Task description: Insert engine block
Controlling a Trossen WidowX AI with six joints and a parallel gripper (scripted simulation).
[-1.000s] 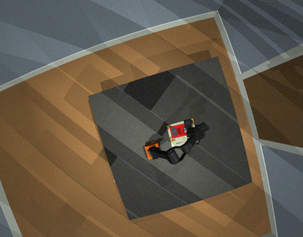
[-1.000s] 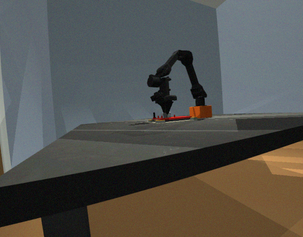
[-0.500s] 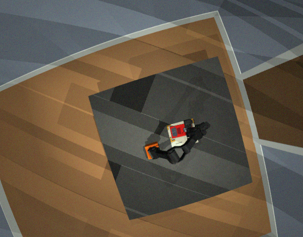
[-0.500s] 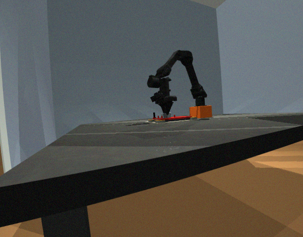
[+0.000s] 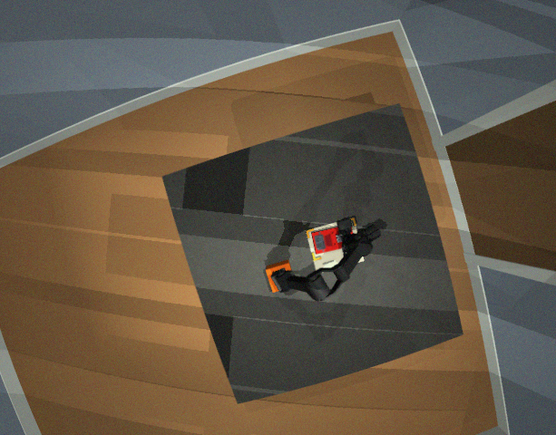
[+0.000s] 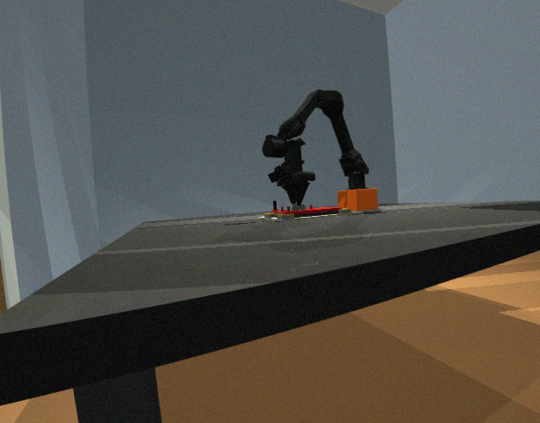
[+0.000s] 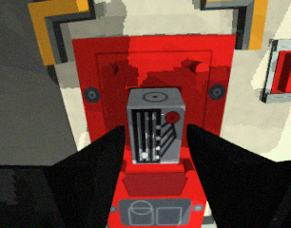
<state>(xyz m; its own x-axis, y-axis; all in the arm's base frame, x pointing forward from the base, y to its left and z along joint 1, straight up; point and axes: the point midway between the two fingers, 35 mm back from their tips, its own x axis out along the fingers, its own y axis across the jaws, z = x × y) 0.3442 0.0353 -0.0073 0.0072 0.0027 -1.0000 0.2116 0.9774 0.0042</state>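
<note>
Now: gripper tip 1 cm above the engine block.
</note>
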